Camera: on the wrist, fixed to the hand. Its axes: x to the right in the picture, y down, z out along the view.
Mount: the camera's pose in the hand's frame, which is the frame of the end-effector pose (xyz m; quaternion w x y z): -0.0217 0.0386 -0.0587 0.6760 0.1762 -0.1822 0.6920
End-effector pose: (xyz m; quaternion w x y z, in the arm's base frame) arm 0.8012 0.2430 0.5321 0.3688 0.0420 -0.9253 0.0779
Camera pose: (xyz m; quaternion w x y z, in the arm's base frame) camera 0.8514 0.2917 0.5548 0.0194 -0.5327 -0.7080 0.4632
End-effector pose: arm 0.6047 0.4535 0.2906 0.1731 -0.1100 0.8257 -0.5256
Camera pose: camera 0.6010 0.5264 0.2821 0.6505 0.4317 0.5101 -0.3609
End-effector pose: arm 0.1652 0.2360 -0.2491 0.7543 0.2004 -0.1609 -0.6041
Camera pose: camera 0.2216 0.2708 -0.2809 0.8633 0.0470 -0.4913 0.1054
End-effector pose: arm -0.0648 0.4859 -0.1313 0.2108 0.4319 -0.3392 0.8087
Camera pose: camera -0.1102 0.5015 -0.1870 0.5550 -0.2417 0.4241 -0.6736
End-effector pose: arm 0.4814 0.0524 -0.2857 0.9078 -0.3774 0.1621 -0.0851
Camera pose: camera 0.4414 0.0469 -0.3471 0.7685 0.0015 0.1903 0.6108
